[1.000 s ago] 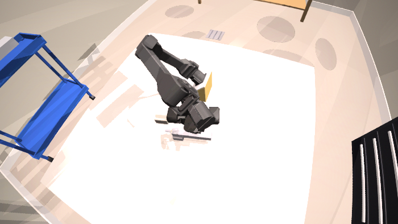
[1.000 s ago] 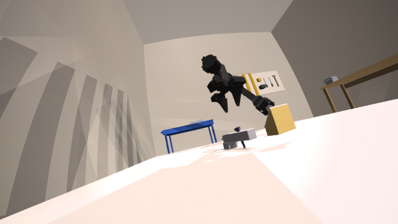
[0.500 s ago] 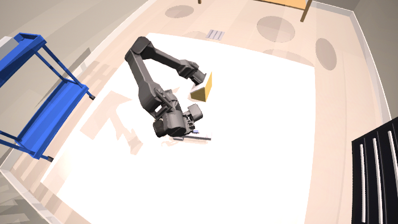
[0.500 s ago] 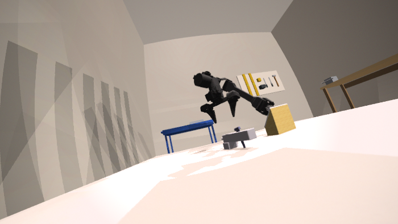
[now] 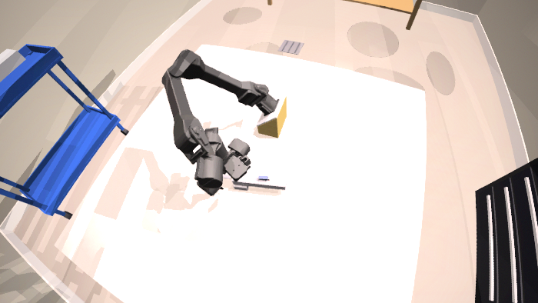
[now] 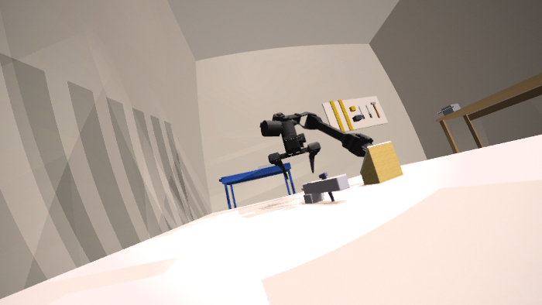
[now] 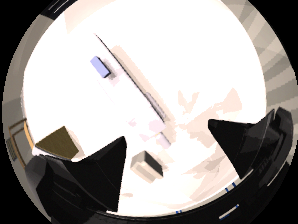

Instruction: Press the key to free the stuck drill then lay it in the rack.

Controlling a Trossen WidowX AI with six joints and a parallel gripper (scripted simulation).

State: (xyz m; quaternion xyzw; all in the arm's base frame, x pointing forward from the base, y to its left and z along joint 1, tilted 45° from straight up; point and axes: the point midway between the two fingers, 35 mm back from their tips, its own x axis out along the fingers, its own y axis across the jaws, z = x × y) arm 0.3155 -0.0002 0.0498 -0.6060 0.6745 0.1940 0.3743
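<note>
Right now my gripper tip is 20 mm past the yellow drill, 20 mm to the right of it and 50 mm above it. Also, from my gripper tip: tan rack (80 mm behind, 100 mm to the right, 80 mm below); pin (40 mm behind, 100 mm to the left, 40 mm below); grey block (30 mm behind, 70 mm to the left, 60 mm below).
</note>
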